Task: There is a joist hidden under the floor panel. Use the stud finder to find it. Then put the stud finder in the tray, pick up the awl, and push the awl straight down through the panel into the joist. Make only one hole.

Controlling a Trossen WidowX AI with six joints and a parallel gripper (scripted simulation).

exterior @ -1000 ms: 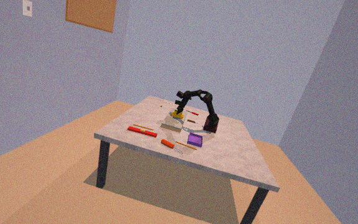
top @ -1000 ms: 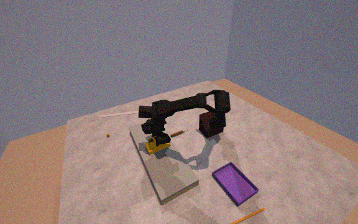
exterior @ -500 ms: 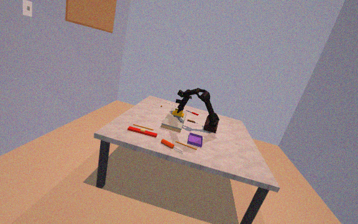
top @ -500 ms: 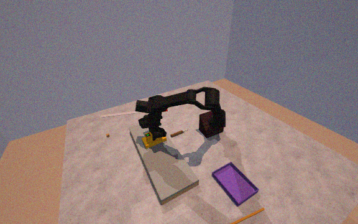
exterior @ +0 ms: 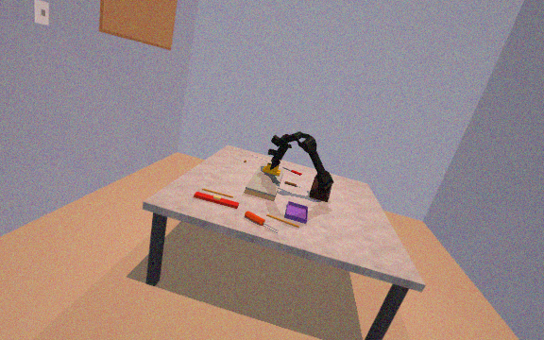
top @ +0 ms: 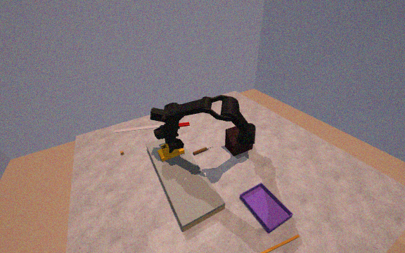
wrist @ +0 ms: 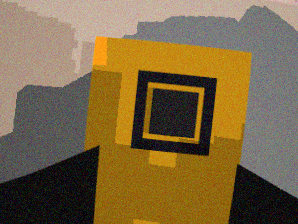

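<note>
Now: the purple tray 17 cm behind my gripper tip, 47 cm to the left of it and 5 cm below it. Round my gripper tip: small orange block: 20 cm ahead, 21 cm to the right, 6 cm below; yellow stud finder: 1 cm ahead, 2 cm above; awl: 19 cm behind, 5 cm to the left, 6 cm below.
</note>
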